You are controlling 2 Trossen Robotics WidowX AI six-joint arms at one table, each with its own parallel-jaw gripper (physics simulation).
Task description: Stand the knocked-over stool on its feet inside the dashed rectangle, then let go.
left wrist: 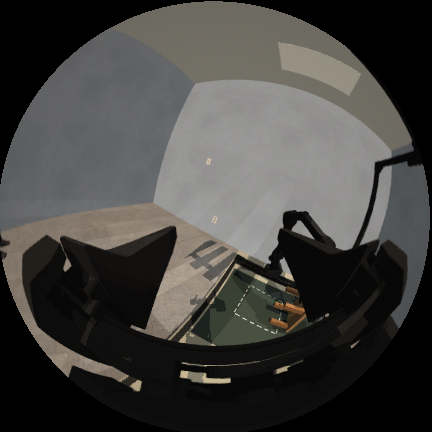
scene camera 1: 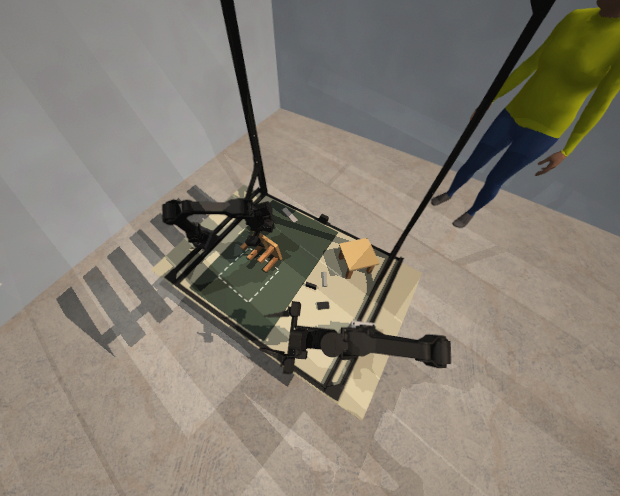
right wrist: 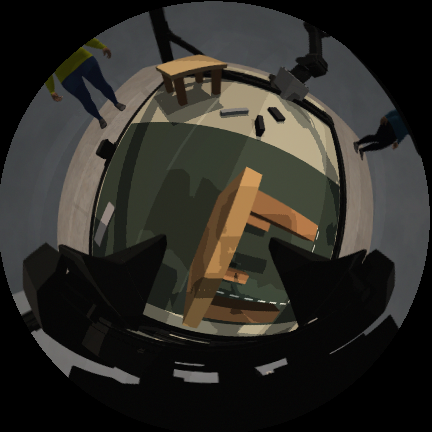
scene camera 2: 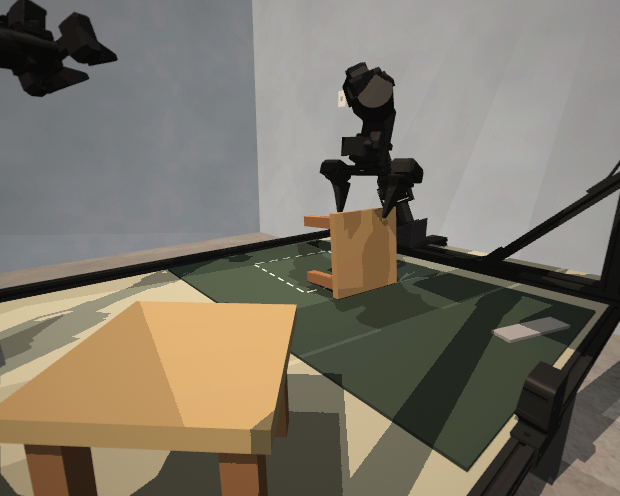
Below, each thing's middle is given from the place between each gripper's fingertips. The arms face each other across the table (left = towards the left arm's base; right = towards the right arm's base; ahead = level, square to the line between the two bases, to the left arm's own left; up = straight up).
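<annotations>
The small light wooden table point(scene camera 2: 182, 376) is 410 mm to the left of my right hand, 190 mm behind it and 90 mm below it.
Counted from my left hand, the small light wooden table is 360 mm below, 90 mm to the left and 570 mm behind.
</annotations>
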